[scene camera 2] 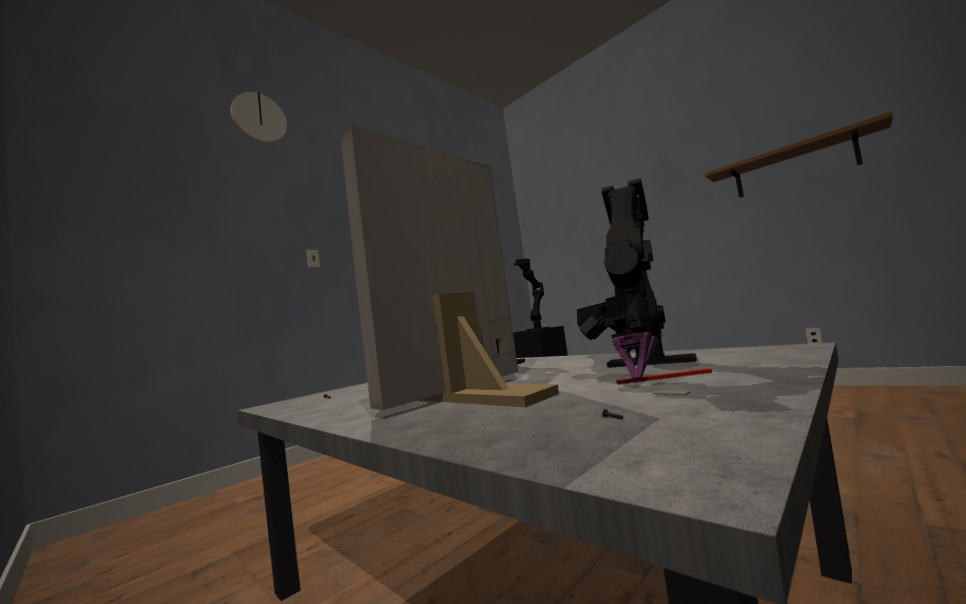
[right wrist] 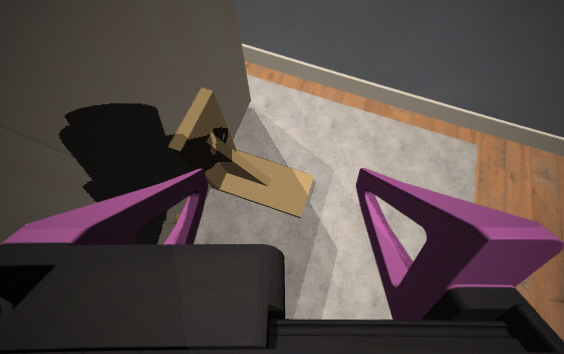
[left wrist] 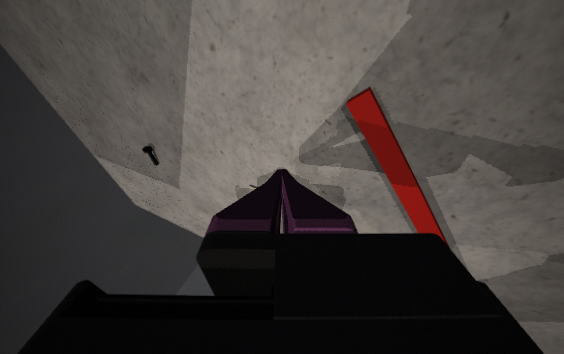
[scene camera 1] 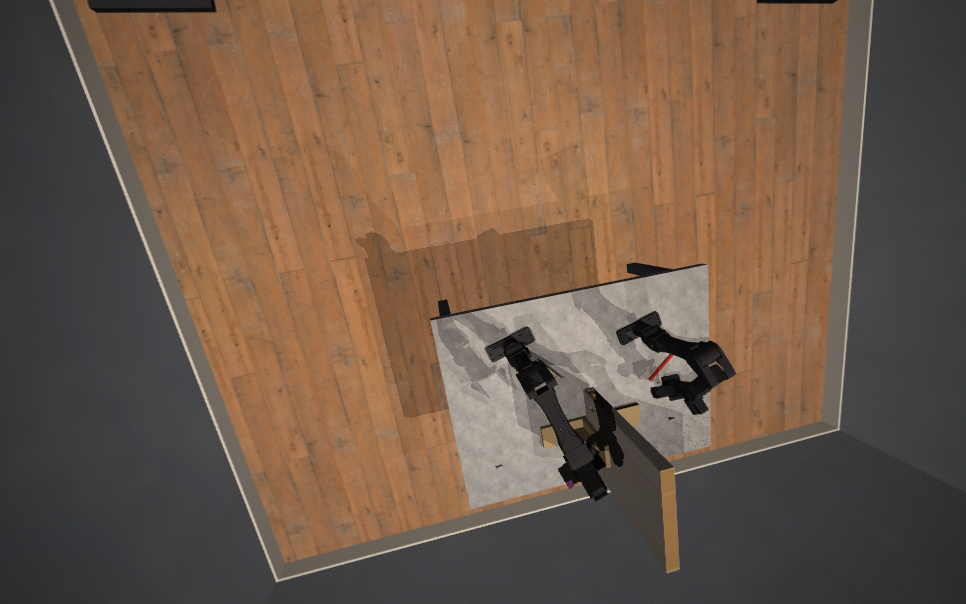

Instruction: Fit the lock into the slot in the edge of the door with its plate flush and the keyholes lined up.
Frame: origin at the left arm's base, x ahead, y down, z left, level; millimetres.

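Where they show: left gripper, fingertip midpoint: [scene camera 2: 637,378] [left wrist: 281,176]; right gripper, fingertip midpoint: [right wrist: 281,177]; left arm's base, origin of the base link: [scene camera 2: 650,362] [scene camera 1: 638,328]; right arm's base, origin of the base link: [scene camera 1: 509,344].
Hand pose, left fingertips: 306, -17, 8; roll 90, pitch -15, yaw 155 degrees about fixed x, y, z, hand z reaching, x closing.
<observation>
Things, the pixels of their centre, and the offset from my left fingertips, as dx, dy, dz. "spot": a spot on its surface instead. Level surfaces: height alone.
- grey door, body centre: [right wrist: 143,76] [scene camera 2: 440,268] [scene camera 1: 623,465] +12, -263, -371
- small cut-out, surface spot: [scene camera 2: 499,346] spot: -122, -71, -319
- thin tan piece, surface spot: [scene camera 1: 556,373] spot: -301, +5, -416
- small pale flat plate, body centre: [scene camera 2: 671,392] +50, +16, +54
- table, its level: dy +17
- red bar, body centre: [left wrist: 419,212] [scene camera 2: 663,376] [scene camera 1: 662,365] -87, +14, +35
The grey door [scene camera 1: 641,477] [scene camera 2: 420,235] [right wrist: 125,60] stands upright on the table, with a small cut-out [scene camera 2: 499,346] low near one end. The lock cannot be made out for certain. A thin tan piece [scene camera 1: 557,371] lies beside the right arm in scene camera 1. A small pale flat plate [scene camera 2: 671,392] lies on the table near the left gripper. My left gripper [scene camera 2: 637,375] [left wrist: 281,176] is shut, tips together and empty, low over the table by the red bar. My right gripper [right wrist: 281,177] is open and empty, high beside the door; its fingertips point at a door stand.
Tan brackets [scene camera 1: 628,414] [scene camera 2: 505,393] [right wrist: 270,185] support the door on the table [scene camera 1: 491,484] [scene camera 2: 712,455]. A red bar [scene camera 1: 661,367] [scene camera 2: 666,376] [left wrist: 395,165] lies beside the left gripper. Dark screws [scene camera 1: 498,466] [scene camera 2: 611,414] [left wrist: 151,155] lie on the table.
</observation>
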